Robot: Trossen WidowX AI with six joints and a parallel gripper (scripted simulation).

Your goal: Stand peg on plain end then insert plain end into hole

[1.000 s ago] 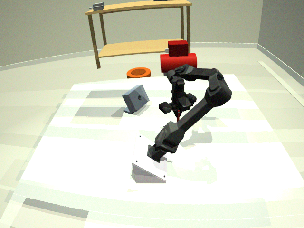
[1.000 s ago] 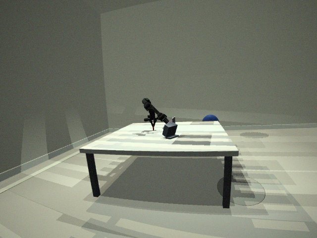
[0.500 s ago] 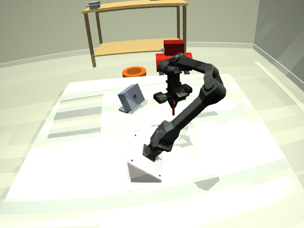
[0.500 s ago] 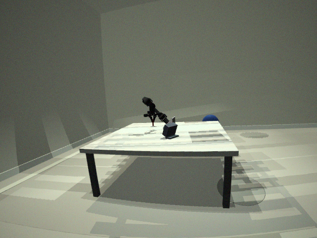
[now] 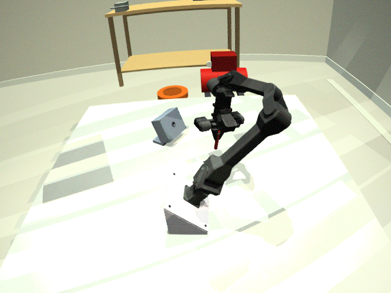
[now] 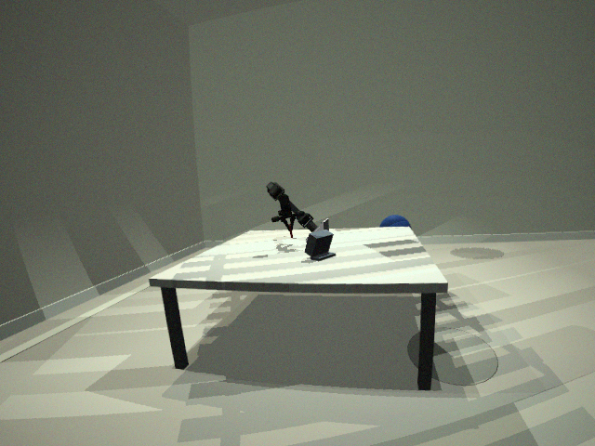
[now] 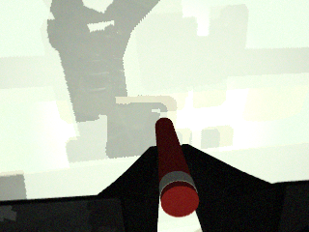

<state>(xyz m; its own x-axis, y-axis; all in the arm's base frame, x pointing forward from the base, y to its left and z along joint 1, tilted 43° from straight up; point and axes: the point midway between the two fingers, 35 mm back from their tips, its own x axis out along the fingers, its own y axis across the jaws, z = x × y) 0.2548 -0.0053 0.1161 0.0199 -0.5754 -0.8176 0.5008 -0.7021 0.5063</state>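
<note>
Now: the sloped grey panel 21 cm to the left of my gripper tip, 17 cm ahead of it and 4 cm below it. Also, from my gripper tip: red peg (2 cm above).
</note>
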